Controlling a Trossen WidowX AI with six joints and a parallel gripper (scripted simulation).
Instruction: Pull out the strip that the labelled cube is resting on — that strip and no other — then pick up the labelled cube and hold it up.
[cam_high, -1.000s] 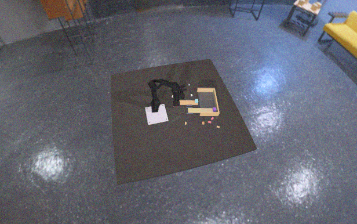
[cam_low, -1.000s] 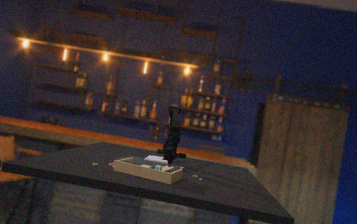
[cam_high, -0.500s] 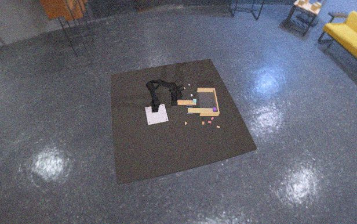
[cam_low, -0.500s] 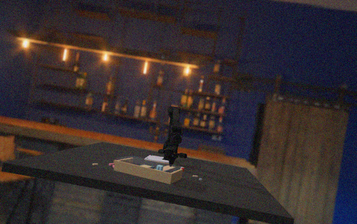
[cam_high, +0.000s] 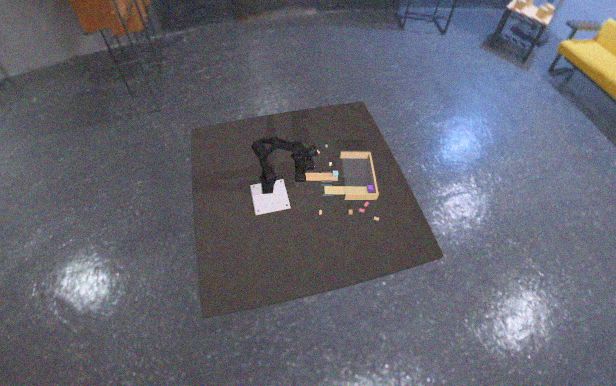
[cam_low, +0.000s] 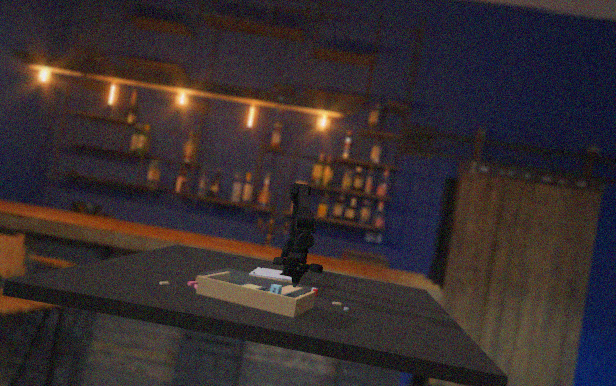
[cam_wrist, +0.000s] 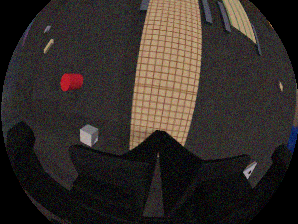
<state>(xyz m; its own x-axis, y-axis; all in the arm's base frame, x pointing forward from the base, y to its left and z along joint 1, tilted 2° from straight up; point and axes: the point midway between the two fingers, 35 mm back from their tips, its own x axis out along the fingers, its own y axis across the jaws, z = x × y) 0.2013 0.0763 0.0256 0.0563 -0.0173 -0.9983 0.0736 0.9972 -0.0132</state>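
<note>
My gripper tip is 9 cm to the right of the red piece, 5 cm short of it and 1 cm below it.
</note>
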